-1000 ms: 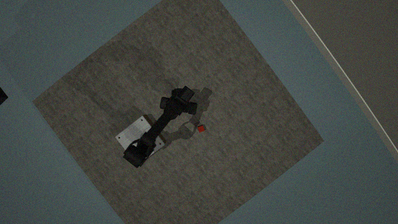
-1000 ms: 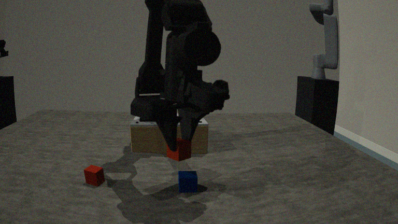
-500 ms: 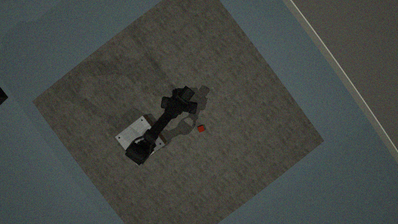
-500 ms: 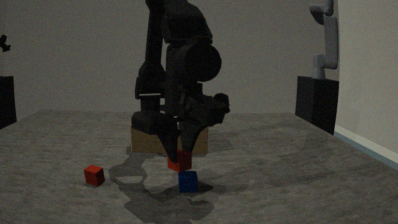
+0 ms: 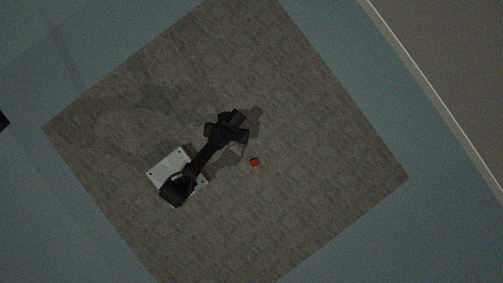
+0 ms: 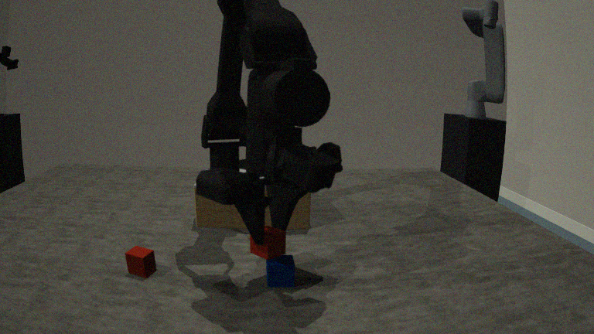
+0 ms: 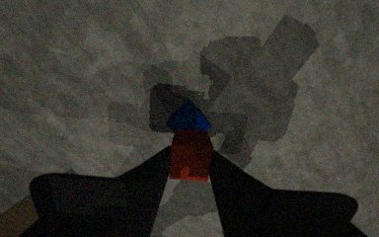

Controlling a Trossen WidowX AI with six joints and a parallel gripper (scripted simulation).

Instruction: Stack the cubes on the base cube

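Right now the blue cube is 40 mm below my gripper tip, 10 mm to the left of it and 10 mm ahead of it.
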